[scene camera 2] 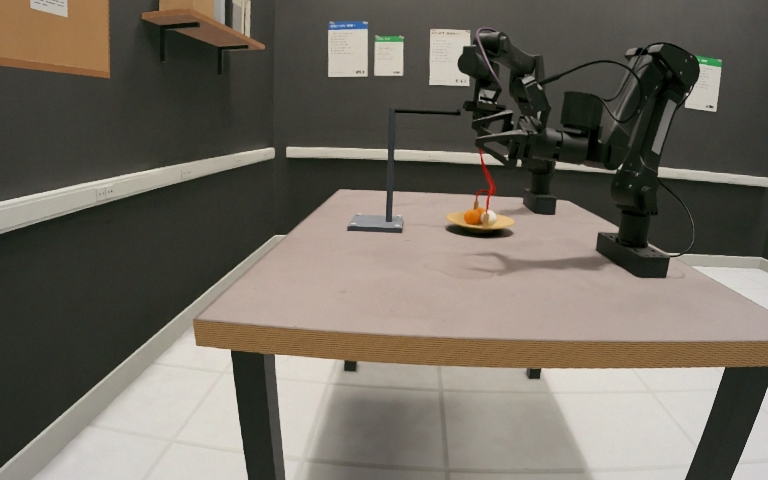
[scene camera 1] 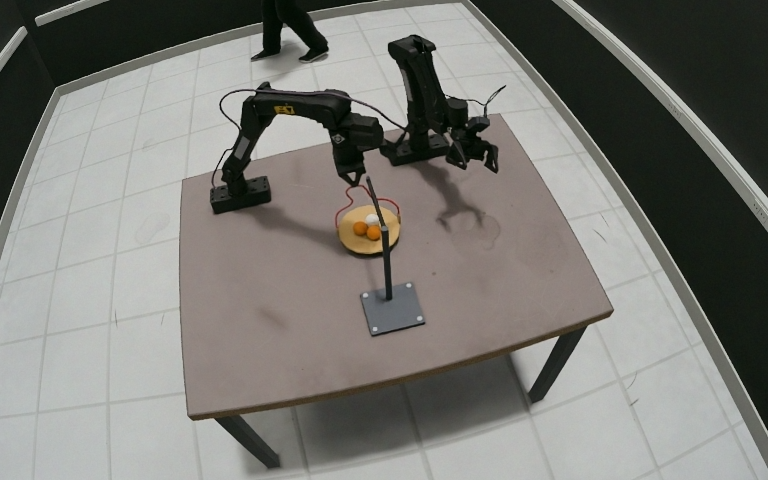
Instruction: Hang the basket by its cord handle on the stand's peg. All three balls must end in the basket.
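Seen in the pictures: left gripper, fingertip midpoint: [scene camera 2: 473,132] [scene camera 1: 482,170]; right gripper, fingertip midpoint: [scene camera 1: 355,186]; left arm's base, link origin: [scene camera 2: 630,248] [scene camera 1: 418,146]; right arm's base, link origin: [scene camera 2: 539,195] [scene camera 1: 238,191].
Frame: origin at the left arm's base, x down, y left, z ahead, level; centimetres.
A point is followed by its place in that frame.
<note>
The shallow yellow basket [scene camera 1: 362,245] @(x 1.1, y -28.2, z 32.8 cm) [scene camera 2: 505,223] @(x 1.0, y -24.2, z 21.6 cm) is upright at or just above the table, its height hard to tell. Two orange balls [scene camera 1: 360,228] @(x -1.7, y -27.5, z 29.0 cm) [scene camera 2: 472,216] @(x -0.8, y -22.2, z 30.6 cm) and a white ball [scene camera 1: 371,219] @(x -2.0, y -23.7, z 27.1 cm) [scene camera 2: 489,217] @(x -0.9, y -21.5, z 26.5 cm) lie in it. My right gripper [scene camera 1: 353,183] @(x -18.3, y -27.5, z 28.9 cm) is shut on the red cord handle [scene camera 1: 390,200] @(x -8.2, y -18.3, z 27.4 cm) [scene camera 2: 488,176] @(x -10.8, y -22.3, z 27.6 cm) above the basket; its fingers are largely hidden in scene camera 2. My left gripper [scene camera 1: 478,167] @(x -21.3, y 4.3, z 36.6 cm) [scene camera 2: 476,131] @(x -21.3, y 4.3, z 36.6 cm) is open and empty, raised to the right in scene camera 1. The grey stand [scene camera 1: 387,266] @(x -13.2, y -26.3, z 51.9 cm) [scene camera 2: 390,169] @(x -11.2, y -25.3, z 51.1 cm) is upright, its peg [scene camera 1: 374,200] @(x -26.0, y -25.9, z 42.3 cm) [scene camera 2: 427,112] @(x -25.4, y -25.3, z 42.6 cm) bare.
The stand's flat base [scene camera 1: 396,314] @(x 2.0, y -25.9, z 56.4 cm) [scene camera 2: 362,223] @(x 2.0, y -22.7, z 57.5 cm) rests on the table [scene camera 1: 271,350] @(x 3.2, y -59.8, z 56.7 cm) [scene camera 2: 339,300] @(x 3.2, y 23.5, z 57.9 cm). The peg points toward the arms, with its free end close to the right gripper. In scene camera 2 the left gripper overlaps the right arm. A person's legs [scene camera 1: 272,28] show behind the table.
</note>
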